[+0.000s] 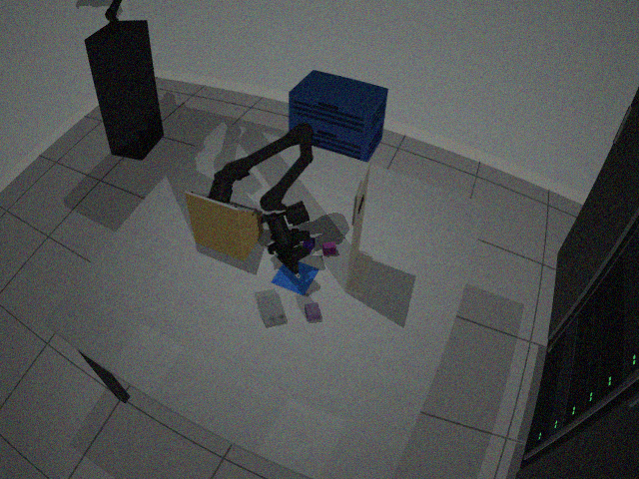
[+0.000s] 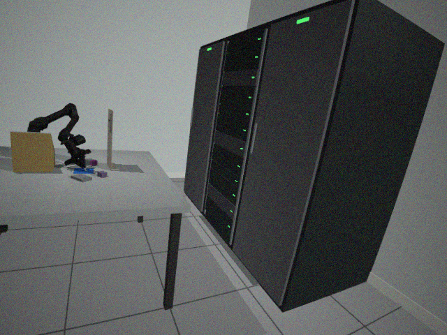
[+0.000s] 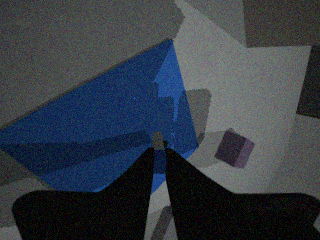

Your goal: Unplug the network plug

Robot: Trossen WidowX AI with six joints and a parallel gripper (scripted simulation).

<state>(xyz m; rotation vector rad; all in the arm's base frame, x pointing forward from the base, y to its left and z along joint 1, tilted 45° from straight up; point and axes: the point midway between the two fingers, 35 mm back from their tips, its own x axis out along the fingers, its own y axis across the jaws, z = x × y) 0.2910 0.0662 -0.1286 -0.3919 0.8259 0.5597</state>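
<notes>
Now: the grey network plug right at my gripper tip. The rest, counted from my gripper tip: grey flat block: 16 cm to the right, 3 cm behind, 1 cm below; then blue marked square: 2 cm below; then beige panel: 18 cm ahead, 18 cm above, 7 cm to the left.
</notes>
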